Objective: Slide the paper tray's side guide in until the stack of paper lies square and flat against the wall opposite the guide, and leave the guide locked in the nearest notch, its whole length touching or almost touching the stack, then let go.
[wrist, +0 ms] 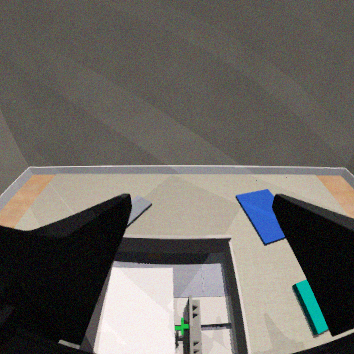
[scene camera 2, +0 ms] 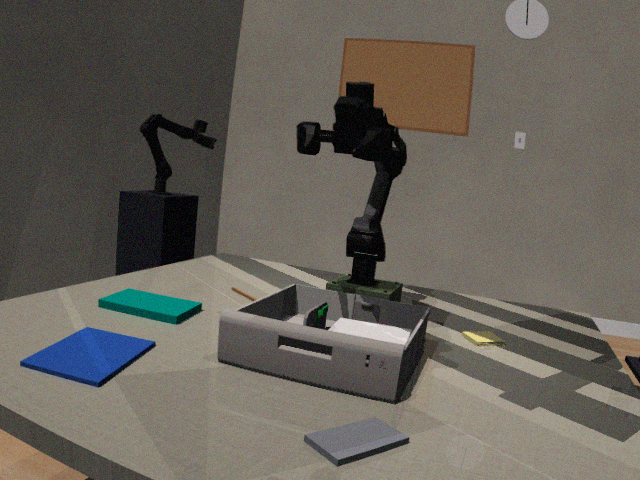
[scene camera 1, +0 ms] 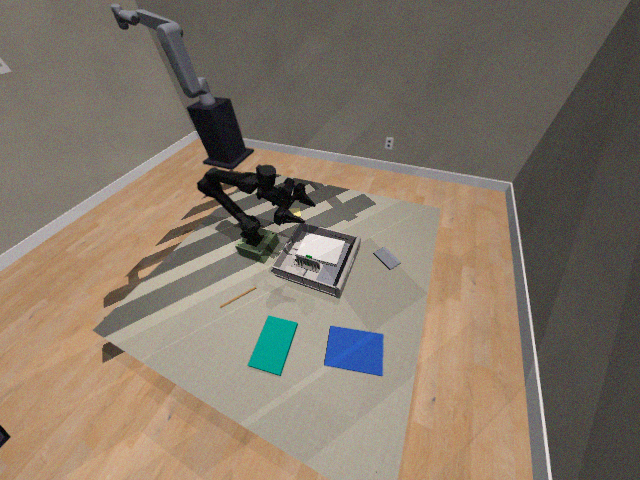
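Pixels of known places: gripper, fingertip midpoint: [wrist: 203, 201] [scene camera 2: 328, 151] [scene camera 1: 310, 213]; arm's base, link origin: [scene camera 2: 362, 282] [scene camera 1: 254, 240].
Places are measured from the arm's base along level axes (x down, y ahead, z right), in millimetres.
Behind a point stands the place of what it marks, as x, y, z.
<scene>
The grey paper tray [scene camera 1: 348, 267] @(-12, 498, -11) [scene camera 2: 248, 335] @(15, 501, 46) [wrist: 239, 300] @(-6, 344, 99) stands on the table. A white paper stack [scene camera 1: 323, 248] @(34, 336, -103) [scene camera 2: 369, 330] @(34, 272, -97) [wrist: 140, 305] @(34, 339, -100) lies in it, on the left side in the wrist view. The side guide [scene camera 1: 308, 264] @(46, 303, 5) [scene camera 2: 314, 317] @(16, 319, 1) [wrist: 195, 325] @(55, 306, 17), a grey upright with a green tab, stands to the right of the stack there, with a narrow strip of tray floor between them. A finger partly hides the stack's edge at the opposite wall, so I cannot tell whether it touches. My gripper [scene camera 1: 308, 213] @(-295, 346, -1) [wrist: 203, 201] @(-295, 346, -1) is open and empty, above the tray and apart from the guide.
A blue slab [scene camera 1: 354, 351] @(69, 630, 287) [scene camera 2: 87, 356] @(69, 651, 267) [wrist: 261, 217] @(70, 604, 250), a teal block [scene camera 1: 273, 345] @(60, 335, 391) [scene camera 2: 149, 305] @(60, 359, 363) [wrist: 311, 307] @(60, 313, 298), a grey slab [scene camera 1: 386, 258] @(67, 638, -179) [scene camera 2: 356, 440] @(67, 651, -189) [wrist: 141, 210] @(68, 632, -154), a pencil [scene camera 1: 237, 297] @(71, 69, 274) [scene camera 2: 242, 293] @(73, 55, 295) and a yellow pad [scene camera 2: 483, 338] @(67, 67, -317) lie around the tray.
</scene>
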